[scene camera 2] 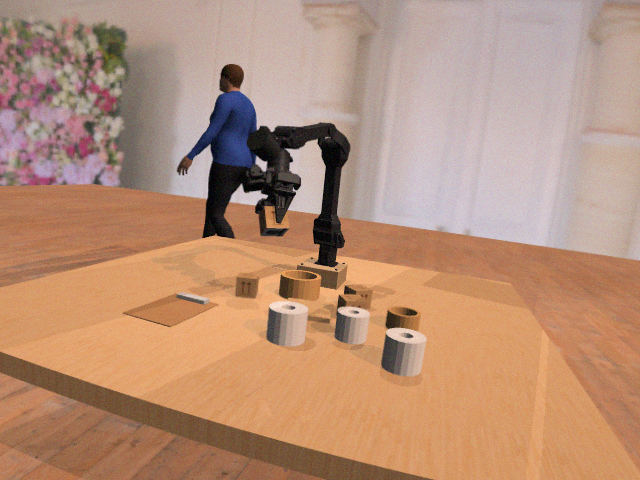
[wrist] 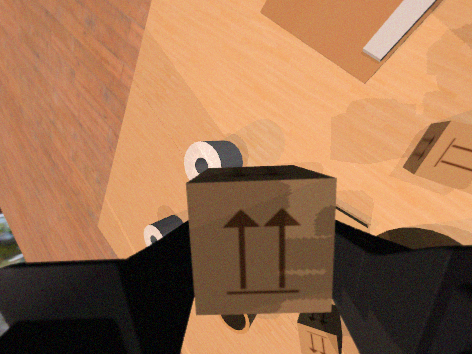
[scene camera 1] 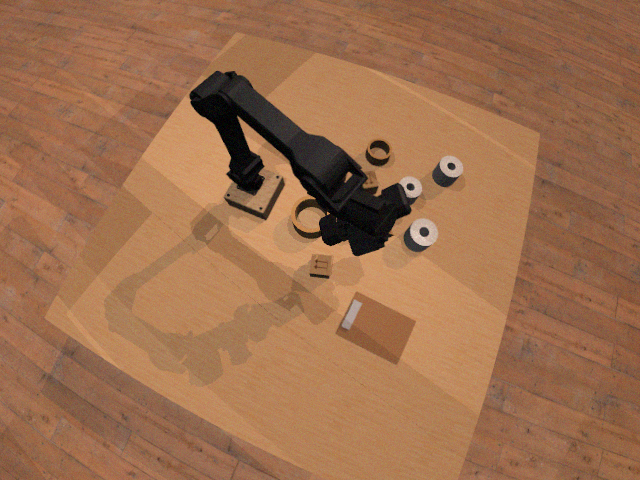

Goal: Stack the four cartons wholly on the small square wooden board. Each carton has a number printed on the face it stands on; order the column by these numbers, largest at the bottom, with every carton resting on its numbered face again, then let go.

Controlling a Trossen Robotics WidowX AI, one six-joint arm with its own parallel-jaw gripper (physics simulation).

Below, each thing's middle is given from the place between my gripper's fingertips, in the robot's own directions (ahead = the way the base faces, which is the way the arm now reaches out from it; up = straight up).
Labels:
My gripper is now 11 cm short of the flat grey slab (scene camera 1: 377,328), 19 cm to the left of it and 20 cm above it.

